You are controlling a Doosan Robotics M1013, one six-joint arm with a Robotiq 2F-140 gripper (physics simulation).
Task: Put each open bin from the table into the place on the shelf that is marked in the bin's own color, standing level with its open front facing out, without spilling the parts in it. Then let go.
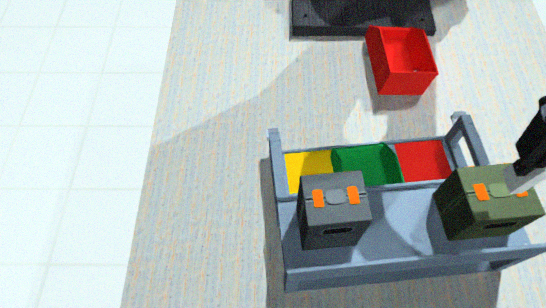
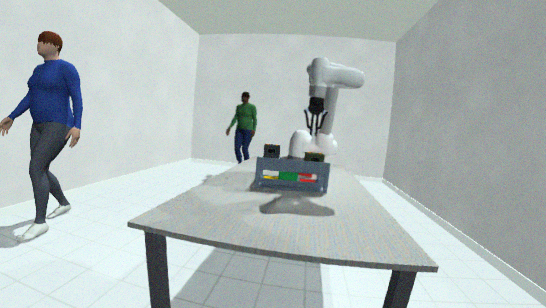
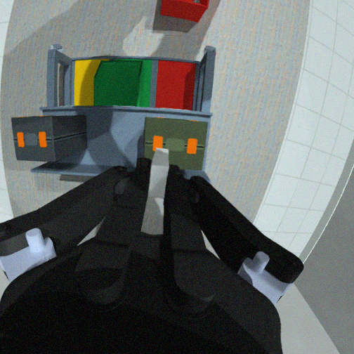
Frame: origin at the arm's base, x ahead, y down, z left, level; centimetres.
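Seen in the pictures: gripper, between the fingertips: (image 1: 511, 182) (image 2: 312, 142).
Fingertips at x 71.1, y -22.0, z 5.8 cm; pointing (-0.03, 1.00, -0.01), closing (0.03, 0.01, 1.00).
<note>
A point is followed by its place in that frame.
The red bin (image 1: 400, 83) {x 39.1, y -1.2, z 4.5 cm} (image 3: 180, 10) stands upright on the table, between the robot's base and the shelf, with a small grey part inside. The green bin (image 1: 365, 162) {x 55.3, y 2.5, z -4.7 cm} (image 2: 288, 176) {x 70.0, y -2.2, z -5.3 cm} (image 3: 118, 82) sits in the shelf's middle place. The red-marked place (image 1: 421, 161) {x 55.5, y 2.8, z 6.4 cm} (image 3: 171, 86) beside it and the yellow-marked place (image 1: 302, 165) {x 55.1, y 2.8, z -17.2 cm} (image 3: 83, 82) hold no bin. My gripper (image 1: 511, 181) {x 71.1, y -22.0, z 5.8 cm} (image 2: 315, 134) {x 71.1, y -22.0, z 5.8 cm} (image 3: 160, 159) is shut with nothing between its fingers, above the olive case on the shelf and away from the red bin.
The shelf (image 1: 400, 265) {x 78.0, y -10.4, z -6.2 cm} (image 2: 292, 164) {x 77.9, y -10.3, z -3.8 cm} (image 3: 117, 111) carries a grey case (image 1: 335, 210) {x 72.4, y -18.8, z -15.7 cm} (image 2: 271, 150) {x 74.2, y -16.1, z -15.4 cm} (image 3: 32, 150) and an olive case (image 1: 480, 215) {x 73.3, y -16.3, z 3.9 cm} (image 2: 314, 157) {x 73.9, y -14.4, z 7.4 cm} (image 3: 175, 130) on top. The robot's black base plate (image 1: 325, 27) {x 20.2, y 0.7, z -8.9 cm} is behind the red bin. Two people (image 2: 52, 95) (image 2: 245, 117) stand beyond the table.
</note>
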